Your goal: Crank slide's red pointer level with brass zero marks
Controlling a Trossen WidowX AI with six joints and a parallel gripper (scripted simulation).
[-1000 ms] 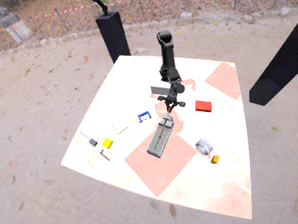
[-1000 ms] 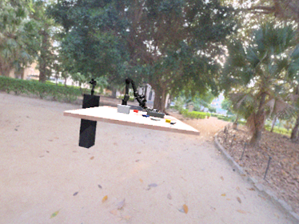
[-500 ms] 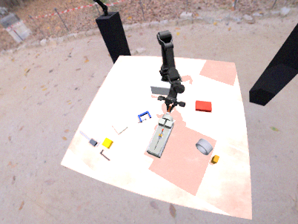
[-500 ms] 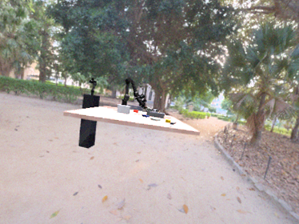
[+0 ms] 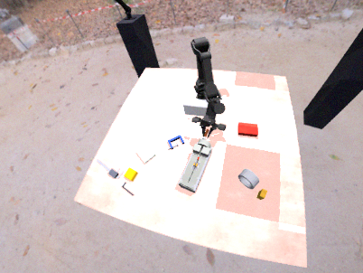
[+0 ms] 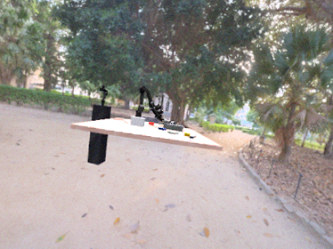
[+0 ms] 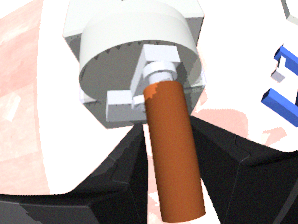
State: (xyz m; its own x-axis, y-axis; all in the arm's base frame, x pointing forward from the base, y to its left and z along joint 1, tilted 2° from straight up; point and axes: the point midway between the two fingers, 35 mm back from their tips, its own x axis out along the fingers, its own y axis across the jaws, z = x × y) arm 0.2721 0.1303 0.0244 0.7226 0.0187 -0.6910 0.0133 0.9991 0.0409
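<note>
The crank handle lies 30 mm above my gripper tip and 20 mm behind it. From my gripper tip the other things lie so: white tile: 330 mm to the right, 190 mm ahead, 80 mm below; then red pointer: 130 mm ahead, 10 mm to the left, 10 mm below; then red block: 220 mm to the left, 190 mm behind, 80 mm below.
</note>
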